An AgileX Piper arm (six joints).
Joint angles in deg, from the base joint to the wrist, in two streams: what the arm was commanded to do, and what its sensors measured. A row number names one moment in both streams.
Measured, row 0: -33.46 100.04 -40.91 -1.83 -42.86 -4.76
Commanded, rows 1 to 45: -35.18 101.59 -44.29 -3.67 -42.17 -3.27; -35.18 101.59 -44.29 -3.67 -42.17 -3.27; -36.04 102.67 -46.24 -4.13 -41.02 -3.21; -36.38 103.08 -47.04 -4.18 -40.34 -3.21; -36.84 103.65 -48.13 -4.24 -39.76 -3.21; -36.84 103.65 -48.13 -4.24 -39.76 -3.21; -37.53 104.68 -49.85 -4.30 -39.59 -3.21; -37.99 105.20 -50.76 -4.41 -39.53 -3.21; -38.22 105.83 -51.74 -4.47 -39.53 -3.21; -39.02 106.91 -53.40 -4.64 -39.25 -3.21; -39.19 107.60 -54.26 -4.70 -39.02 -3.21; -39.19 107.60 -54.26 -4.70 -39.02 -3.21; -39.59 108.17 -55.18 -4.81 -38.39 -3.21; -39.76 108.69 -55.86 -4.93 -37.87 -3.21; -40.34 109.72 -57.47 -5.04 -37.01 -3.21; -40.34 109.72 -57.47 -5.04 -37.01 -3.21; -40.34 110.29 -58.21 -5.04 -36.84 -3.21; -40.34 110.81 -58.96 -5.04 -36.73 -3.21; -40.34 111.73 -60.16 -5.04 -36.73 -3.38; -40.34 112.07 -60.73 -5.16 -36.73 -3.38; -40.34 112.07 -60.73 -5.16 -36.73 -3.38; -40.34 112.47 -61.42 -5.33 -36.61 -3.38; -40.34 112.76 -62.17 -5.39 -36.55 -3.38; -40.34 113.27 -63.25 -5.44 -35.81 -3.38; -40.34 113.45 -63.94 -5.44 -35.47 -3.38; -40.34 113.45 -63.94 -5.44 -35.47 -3.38; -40.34 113.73 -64.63 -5.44 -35.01 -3.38; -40.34 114.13 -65.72 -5.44 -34.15 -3.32; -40.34 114.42 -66.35 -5.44 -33.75 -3.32; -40.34 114.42 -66.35 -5.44 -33.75 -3.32; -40.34 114.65 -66.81 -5.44 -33.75 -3.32; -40.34 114.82 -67.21 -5.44 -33.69 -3.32; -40.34 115.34 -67.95 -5.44 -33.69 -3.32; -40.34 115.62 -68.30 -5.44 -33.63 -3.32; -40.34 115.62 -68.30 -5.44 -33.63 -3.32; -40.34 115.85 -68.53 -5.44 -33.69 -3.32; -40.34 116.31 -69.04 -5.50 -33.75 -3.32; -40.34 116.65 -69.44 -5.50 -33.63 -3.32; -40.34 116.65 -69.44 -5.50 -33.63 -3.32; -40.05 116.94 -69.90 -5.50 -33.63 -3.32; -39.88 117.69 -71.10 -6.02 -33.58 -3.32; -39.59 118.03 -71.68 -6.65 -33.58 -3.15; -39.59 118.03 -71.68 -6.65 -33.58 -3.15; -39.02 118.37 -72.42 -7.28 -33.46 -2.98; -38.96 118.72 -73.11 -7.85 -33.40 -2.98
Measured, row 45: -41.14 118.14 -70.87 -2.58 -31.63 -3.04
